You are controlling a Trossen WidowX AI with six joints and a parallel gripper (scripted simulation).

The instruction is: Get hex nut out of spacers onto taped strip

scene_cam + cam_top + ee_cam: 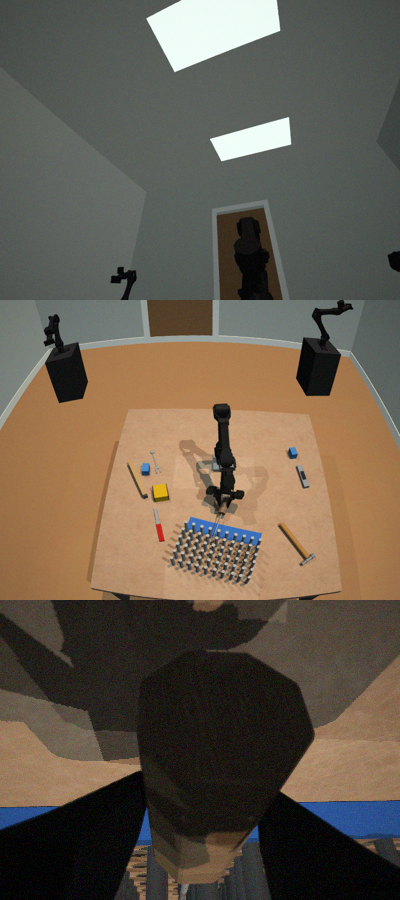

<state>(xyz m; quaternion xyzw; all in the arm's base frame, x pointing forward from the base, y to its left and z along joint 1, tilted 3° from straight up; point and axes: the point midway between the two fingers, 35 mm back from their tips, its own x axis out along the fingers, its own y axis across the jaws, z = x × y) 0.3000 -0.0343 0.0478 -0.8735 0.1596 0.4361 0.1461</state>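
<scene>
Now: gripper tip 130 mm short of the blue taped strip, 30 mm above it and 10 mm to the left of it. From my gripper tip the other things lie so: hook tool (90 mm ahead, 40 mm to the right); then red-handled tool (350 mm to the right, 40 mm ahead, 30 mm below); then hex nut (260 mm ahead, 100 mm to the right, 30 mm below).
</scene>
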